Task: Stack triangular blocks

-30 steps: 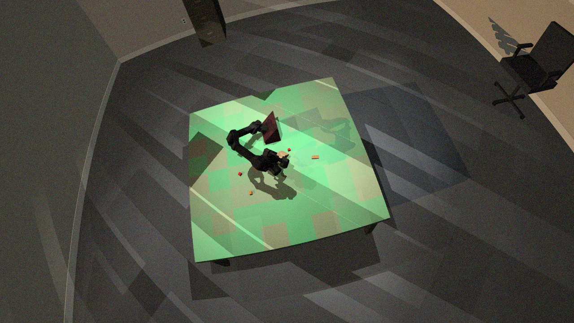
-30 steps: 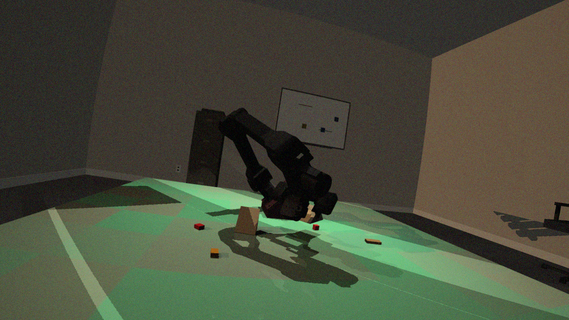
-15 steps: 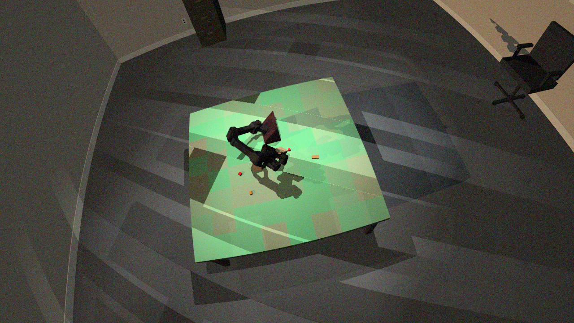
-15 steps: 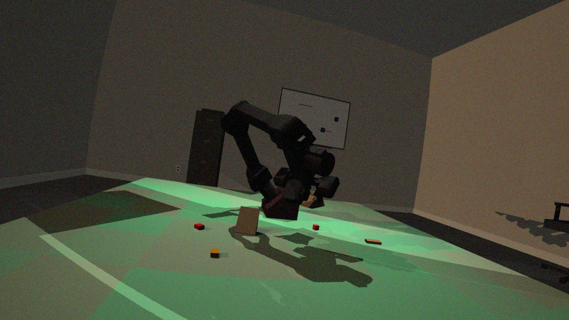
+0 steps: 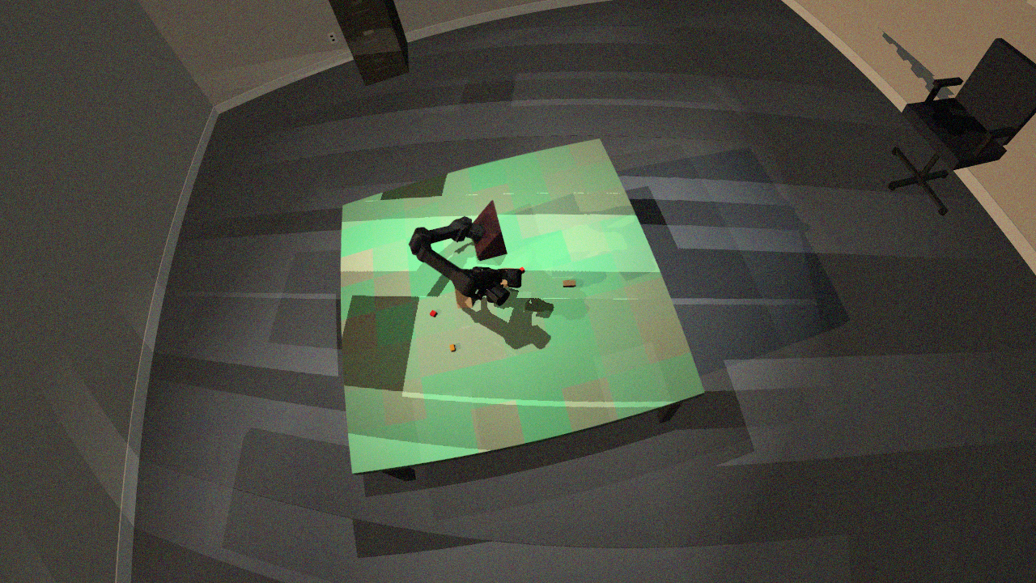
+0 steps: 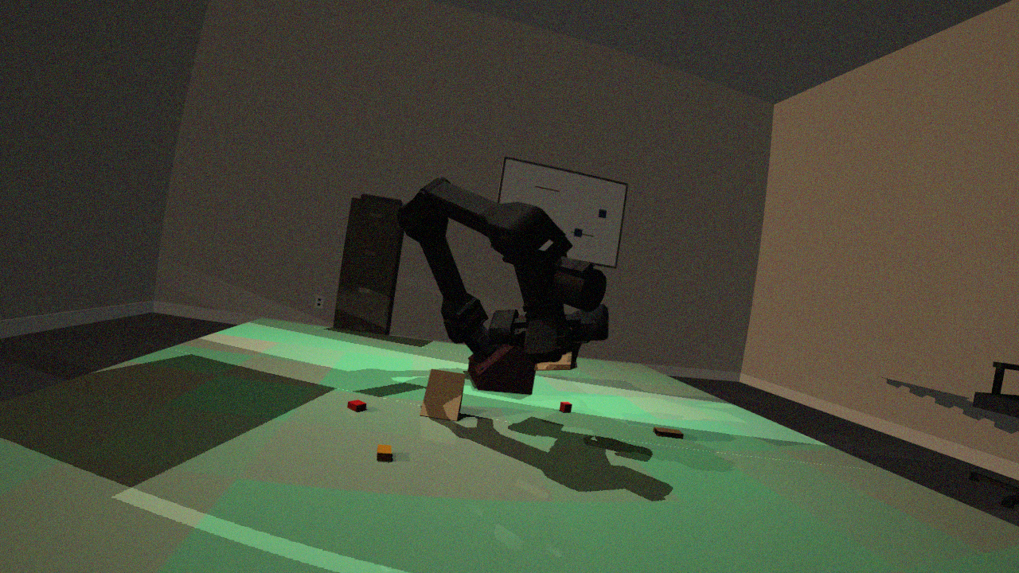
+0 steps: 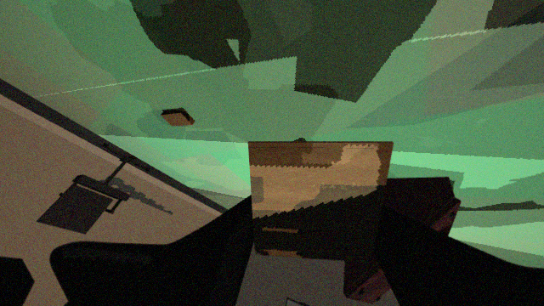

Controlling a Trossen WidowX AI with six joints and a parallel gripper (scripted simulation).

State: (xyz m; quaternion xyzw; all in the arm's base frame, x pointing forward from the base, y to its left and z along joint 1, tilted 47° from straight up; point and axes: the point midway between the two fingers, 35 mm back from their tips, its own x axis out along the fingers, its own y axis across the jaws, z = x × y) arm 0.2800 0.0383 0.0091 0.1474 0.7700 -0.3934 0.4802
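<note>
The small red cube lies 60 mm behind my gripper tip, 70 mm to the left of it and 100 mm below it. Also, from my gripper tip: flat brown tile 70 mm ahead, 210 mm to the left, 100 mm below; then orange cube 150 mm ahead, 280 mm to the right, 100 mm below.
</note>
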